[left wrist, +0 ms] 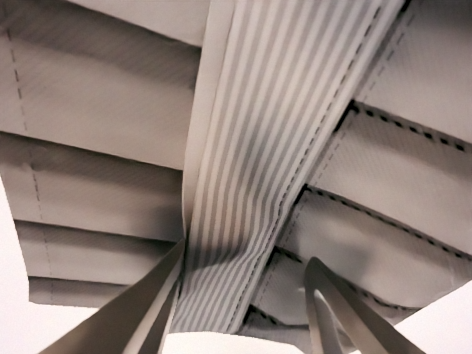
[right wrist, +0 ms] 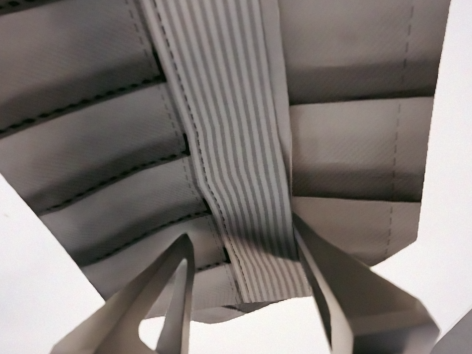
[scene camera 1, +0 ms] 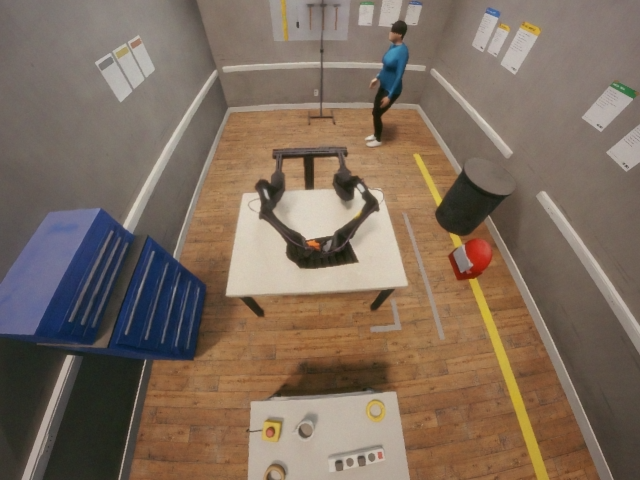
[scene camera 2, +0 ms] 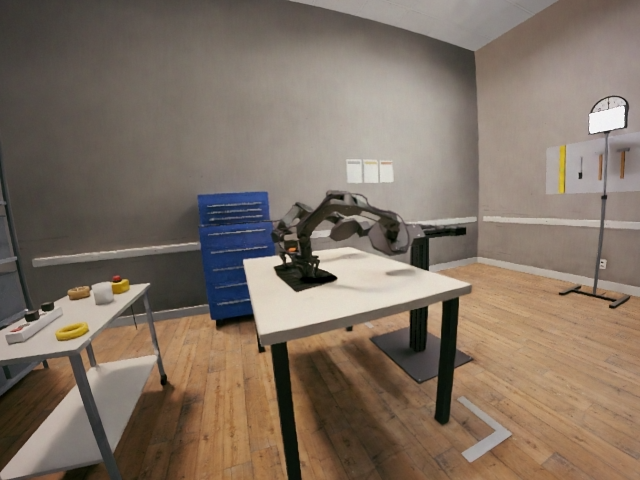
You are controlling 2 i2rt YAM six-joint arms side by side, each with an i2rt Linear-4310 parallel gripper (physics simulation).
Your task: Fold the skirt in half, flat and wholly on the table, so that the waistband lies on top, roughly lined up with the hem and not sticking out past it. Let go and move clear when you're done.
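Note:
The dark pleated skirt [scene camera 1: 328, 260] [scene camera 2: 298, 283] lies folded over on the table [scene camera 1: 268, 276] [scene camera 2: 330, 310]. In the wrist views it looks pale. Its striped waistband [left wrist: 260, 125] [right wrist: 235, 125] lies on top, slightly bent near the fingers. Pleats of the lower layer [left wrist: 100, 110] [right wrist: 350, 135] reach past the waistband to a dashed stitch line near the hem. My left gripper [left wrist: 248, 256] is open, its fingers on either side of the waistband near one end. My right gripper [right wrist: 238, 230] is open likewise near the other end. The arms hide part of the skirt in both scene views.
A side table [scene camera 1: 325, 439] [scene camera 2: 38, 343] holds tape rolls, a mug, a power strip and a stop button. A blue tool cabinet [scene camera 1: 160, 299] [scene camera 2: 235, 258], a dark bin [scene camera 1: 465, 206] and a person [scene camera 1: 392, 67] stand away from the work table.

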